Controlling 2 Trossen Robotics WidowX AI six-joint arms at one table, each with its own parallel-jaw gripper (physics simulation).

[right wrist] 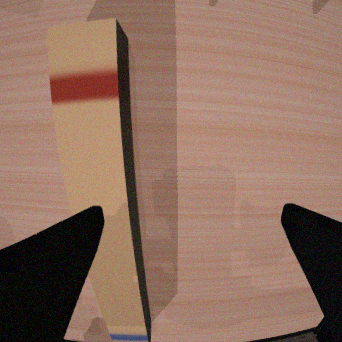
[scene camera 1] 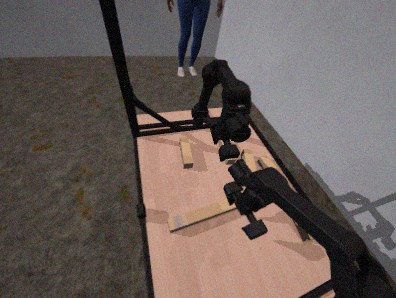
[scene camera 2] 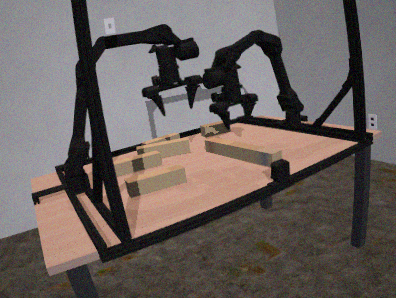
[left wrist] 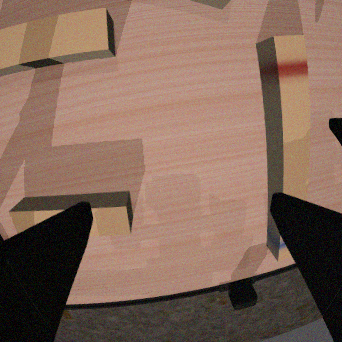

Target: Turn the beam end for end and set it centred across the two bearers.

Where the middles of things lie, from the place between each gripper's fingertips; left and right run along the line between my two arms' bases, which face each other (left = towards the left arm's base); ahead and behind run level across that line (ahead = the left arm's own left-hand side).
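Relative to my right hand, the beam (scene camera 2: 260, 155) is 60 mm below, 60 mm to the left and 70 mm behind.
Relative to my left hand, the beam is 16 cm below, 17 cm to the right and 7 cm behind.
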